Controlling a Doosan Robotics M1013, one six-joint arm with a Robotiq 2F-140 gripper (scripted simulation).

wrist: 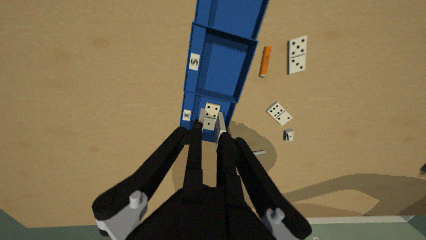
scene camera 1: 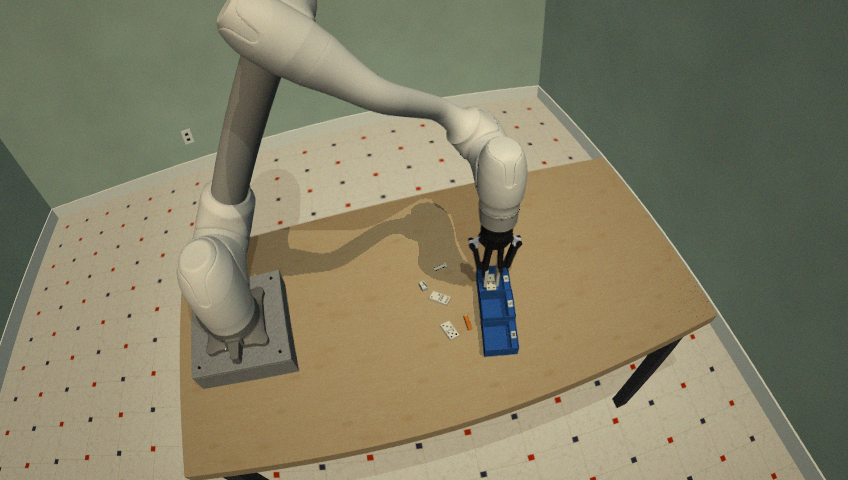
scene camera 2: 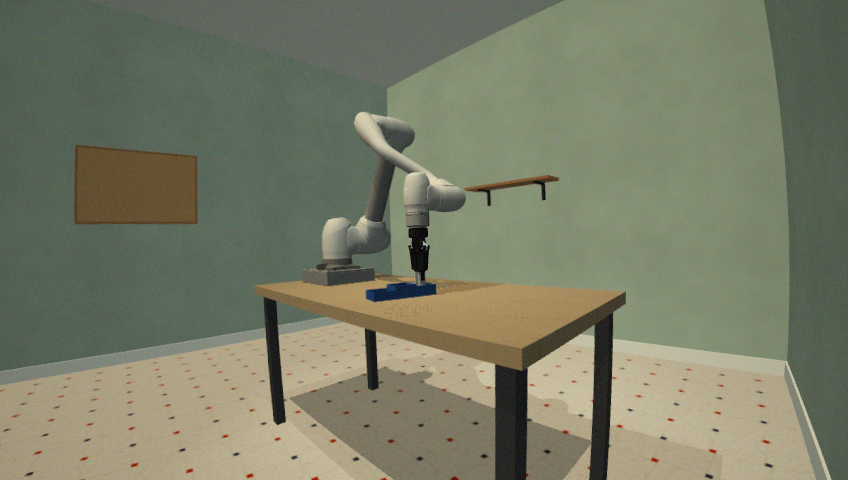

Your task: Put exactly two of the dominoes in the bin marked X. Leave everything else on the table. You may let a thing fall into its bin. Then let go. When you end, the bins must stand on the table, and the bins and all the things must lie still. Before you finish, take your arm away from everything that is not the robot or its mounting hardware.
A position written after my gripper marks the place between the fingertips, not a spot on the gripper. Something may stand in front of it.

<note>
I see my gripper [scene camera 1: 490, 282] and a blue bin [scene camera 1: 498, 329].
The blue bin is seen too in scene camera 2 [scene camera 2: 394, 291]. My gripper also shows in the wrist view [wrist: 210, 116] and in scene camera 2 [scene camera 2: 420, 288].
</note>
